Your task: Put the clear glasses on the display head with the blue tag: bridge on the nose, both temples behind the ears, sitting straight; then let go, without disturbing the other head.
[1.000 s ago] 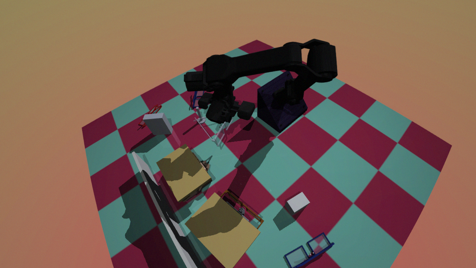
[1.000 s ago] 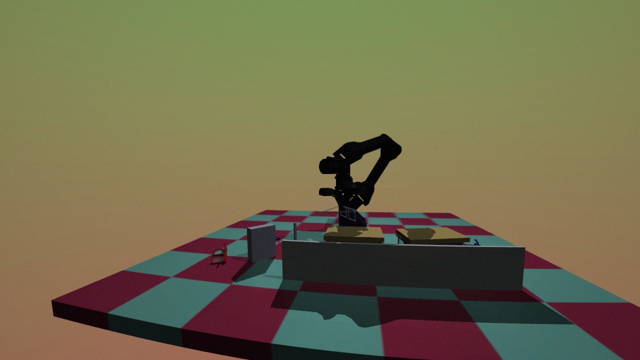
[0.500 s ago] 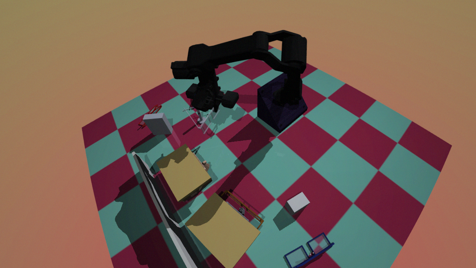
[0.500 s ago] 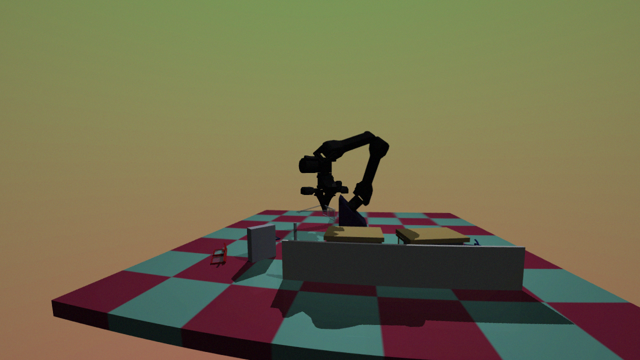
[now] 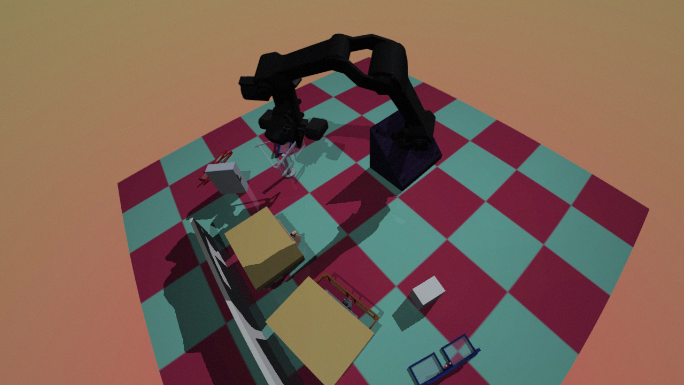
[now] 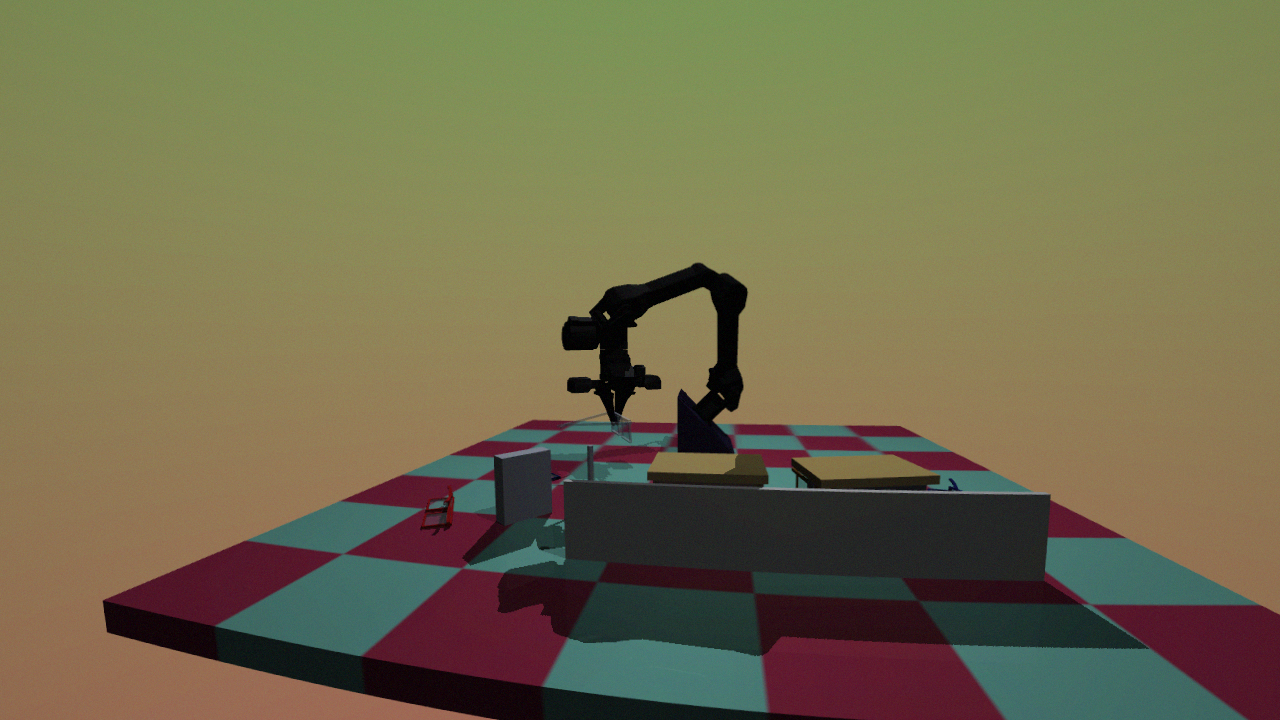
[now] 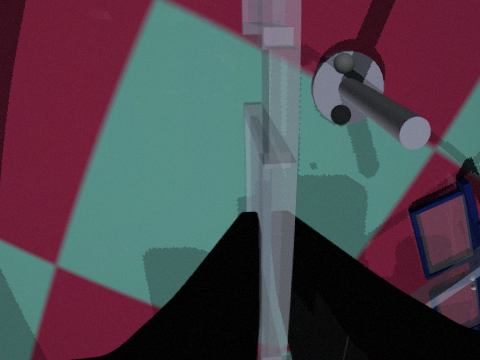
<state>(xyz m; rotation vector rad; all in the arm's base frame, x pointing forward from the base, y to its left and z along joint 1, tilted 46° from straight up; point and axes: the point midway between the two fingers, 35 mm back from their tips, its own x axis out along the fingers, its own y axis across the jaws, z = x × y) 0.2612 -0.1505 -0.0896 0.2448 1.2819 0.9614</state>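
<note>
Now: the stand 10 cm below my gripper tip, 4 cm to the right of it and 4 cm ahead of it. Also, from my gripper tip: long grey wall (35 cm ahead, 30 cm to the left, 7 cm below); grey block (21 cm ahead, 11 cm to the right, 7 cm below); skin-coloured display head (21 cm ahead, 19 cm to the left, 6 cm below).
</note>
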